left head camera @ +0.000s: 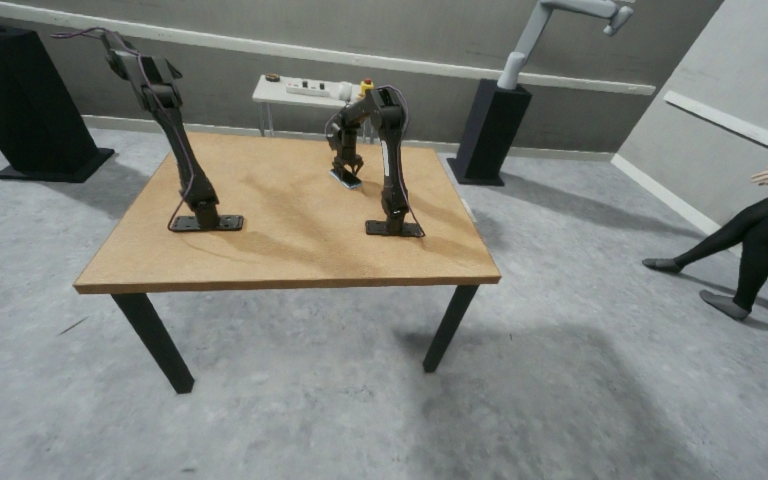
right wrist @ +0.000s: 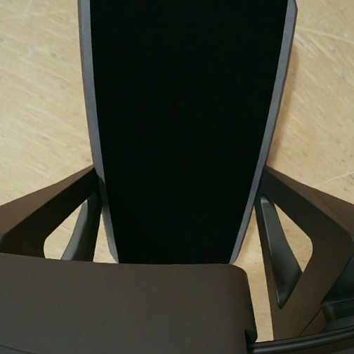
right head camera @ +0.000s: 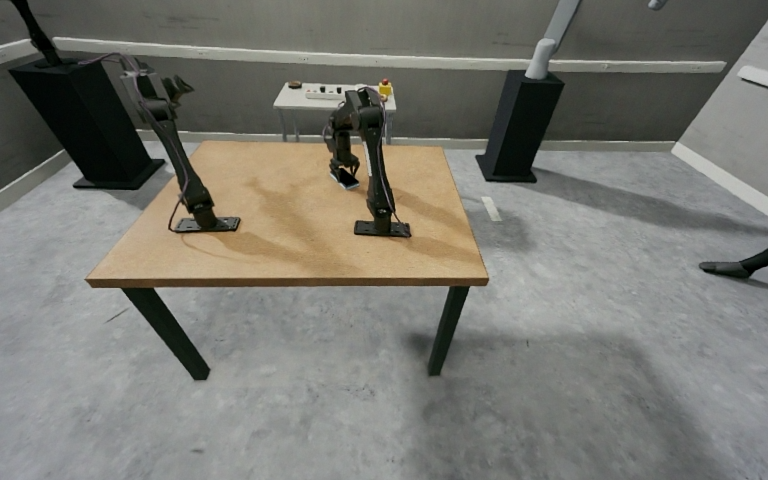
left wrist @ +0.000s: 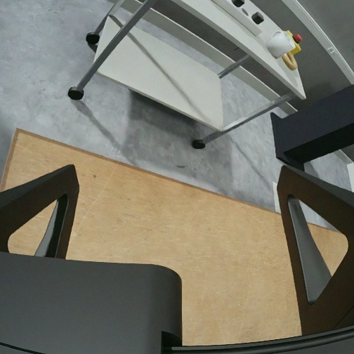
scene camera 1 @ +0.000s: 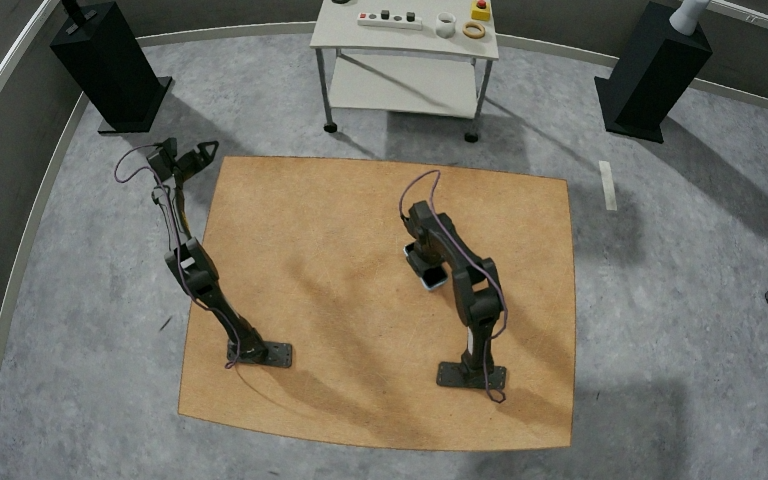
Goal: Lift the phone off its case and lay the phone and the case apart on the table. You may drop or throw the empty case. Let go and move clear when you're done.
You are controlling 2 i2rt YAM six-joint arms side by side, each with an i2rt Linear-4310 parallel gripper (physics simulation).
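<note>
The black phone (left head camera: 351,178) (right head camera: 347,178) (scene camera 1: 434,276) (right wrist: 185,115) lies face up, with a light blue case rim (left head camera: 345,185) (scene camera 1: 432,289) showing along its edge in the head and scene views. Whether the phone is raised in the case is too small to tell. My right gripper (left head camera: 347,171) (right head camera: 343,169) (right wrist: 177,174) points down over it, fingers partly closed, with a fingertip against each long grey side of the phone. My left gripper (right head camera: 184,87) (scene camera 1: 212,148) (left wrist: 177,175) is wide open and empty, raised beyond the far left corner of the table.
The wooden table (left head camera: 283,266) (scene camera 1: 339,192) carries both arm bases. Behind it stands a white cart (scene camera 1: 404,49) with a power strip (scene camera 1: 389,21), a white mug (scene camera 1: 445,24), a wooden ring (scene camera 1: 473,30) and a yellow emergency-stop box (scene camera 1: 480,10). Black pedestals stand on both sides.
</note>
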